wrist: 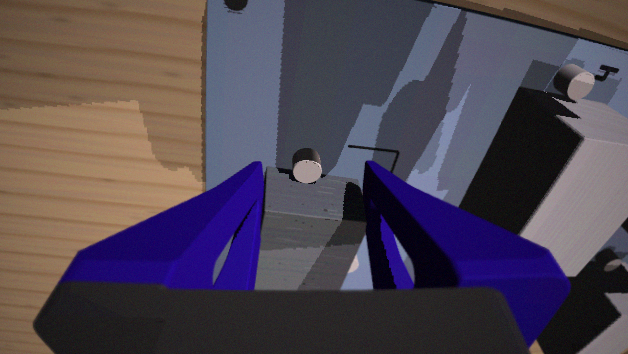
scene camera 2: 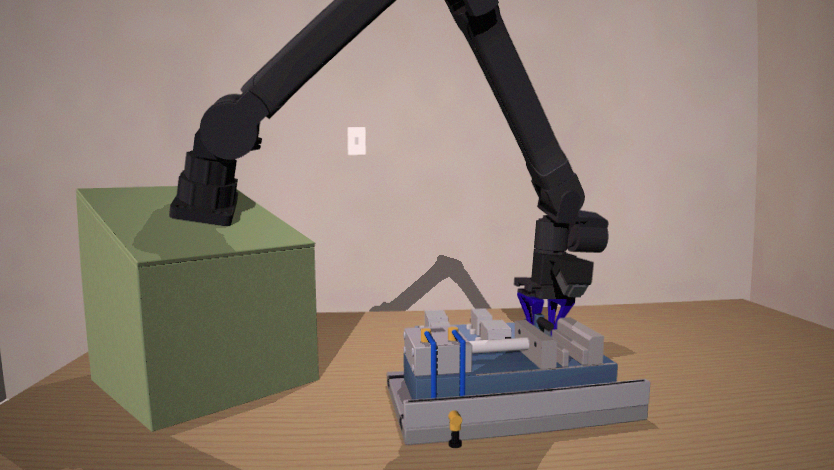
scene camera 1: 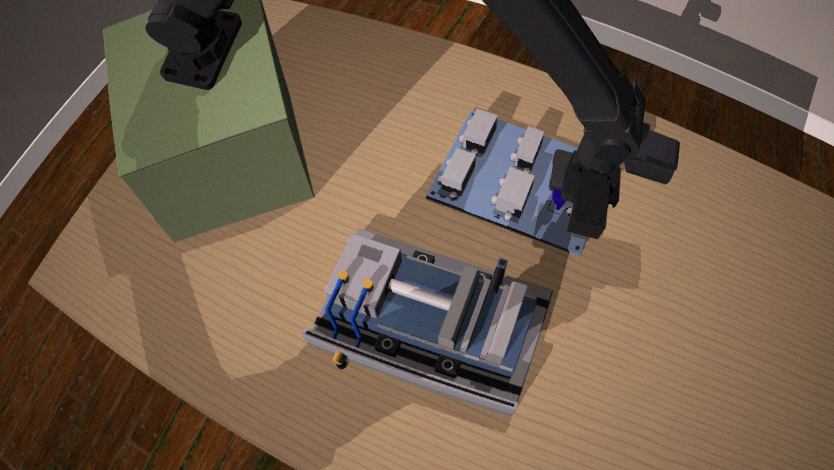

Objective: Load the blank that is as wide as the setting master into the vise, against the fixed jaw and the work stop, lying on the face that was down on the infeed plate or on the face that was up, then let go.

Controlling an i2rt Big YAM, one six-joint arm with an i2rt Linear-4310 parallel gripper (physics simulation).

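Frame: origin at the arm's base, x ahead, y left, z up, level; metres.
Seen in the pictures: gripper, fingertip midpoint: [wrist: 313,176] [scene camera 1: 569,209]; arm's base, origin of the base link: [scene camera 2: 205,208] [scene camera 1: 202,49].
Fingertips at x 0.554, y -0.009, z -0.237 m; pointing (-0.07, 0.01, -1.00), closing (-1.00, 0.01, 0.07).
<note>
Pixels of each thing's top centre, then the offset from my fingertips to it.
- blue infeed plate, middle of its top: [wrist: 479,237] [scene camera 1: 523,176] [scene camera 2: 489,337] 0.080 m back, 0.048 m left, 0.008 m down
- grey blank, middle of its top: [wrist: 302,269] 0.006 m ahead, 0.031 m left, 0.017 m up
- round pin, middle of its top: [wrist: 307,172] 0.002 m ahead, 0.002 m right, 0.000 m up
- vise, middle of its top: [scene camera 1: 431,296] [scene camera 2: 509,330] 0.169 m back, 0.217 m right, 0.083 m up
- dark work stop, middle of its top: [scene camera 1: 496,278] [scene camera 2: 545,319] 0.093 m back, 0.174 m right, 0.080 m up
My gripper [scene camera 1: 564,204] [scene camera 2: 543,322] [wrist: 313,176] points down over the right end of the blue infeed plate [scene camera 1: 479,185] [wrist: 240,100]. Its blue fingers are shut on a grey blank [wrist: 300,230], with one finger against each long side; the arm mostly hides this blank in scene camera 1. A round pin [wrist: 307,167] stands at the blank's end. The vise [scene camera 1: 414,324] [scene camera 2: 513,379] has a movable jaw [scene camera 1: 459,306] [scene camera 2: 535,345], a fixed jaw [scene camera 1: 506,324] [scene camera 2: 583,341] and a dark work stop [scene camera 1: 498,275] near their rear ends. I cannot tell which piece is the setting master.
Other grey blanks [scene camera 1: 481,128] [scene camera 1: 458,170] [scene camera 1: 529,145] [scene camera 1: 515,189] [wrist: 575,175] lie among pins left of the gripper in scene camera 1. Blue hoses [scene camera 1: 354,318] [scene camera 2: 462,364] rise at the vise's left front. The green pedestal [scene camera 1: 215,186] [scene camera 2: 227,344] stands left.
</note>
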